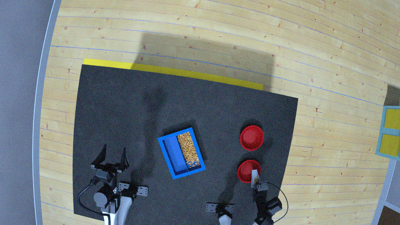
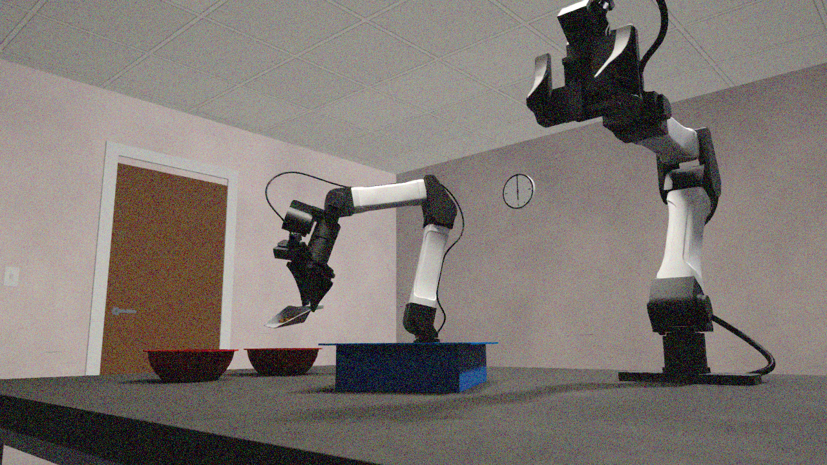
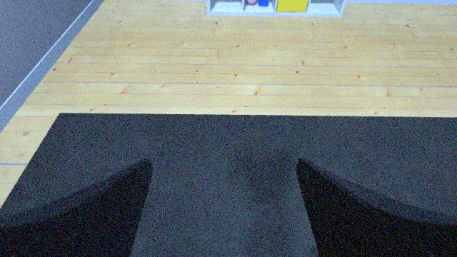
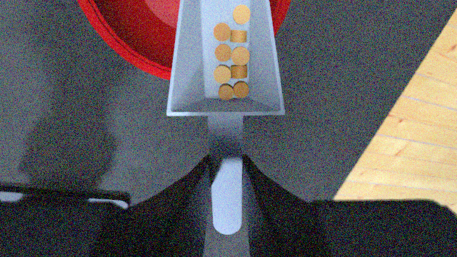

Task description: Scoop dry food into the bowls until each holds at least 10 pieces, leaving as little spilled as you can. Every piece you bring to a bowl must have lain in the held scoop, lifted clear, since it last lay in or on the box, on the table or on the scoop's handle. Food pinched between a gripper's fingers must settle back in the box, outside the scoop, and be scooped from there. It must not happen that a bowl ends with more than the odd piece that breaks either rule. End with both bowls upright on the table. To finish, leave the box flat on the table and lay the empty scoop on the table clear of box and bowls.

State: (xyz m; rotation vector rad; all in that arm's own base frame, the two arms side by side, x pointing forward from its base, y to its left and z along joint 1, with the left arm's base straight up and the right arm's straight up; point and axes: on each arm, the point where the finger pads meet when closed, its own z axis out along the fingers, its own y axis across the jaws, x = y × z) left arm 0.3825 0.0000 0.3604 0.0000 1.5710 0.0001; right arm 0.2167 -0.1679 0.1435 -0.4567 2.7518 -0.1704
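Now: right hand 4 cm short of the grey scoop, 2 cm above it and 1 cm to the right of it. Also, from my right hand: blue box: 49 cm to the left, 11 cm ahead, 10 cm below.
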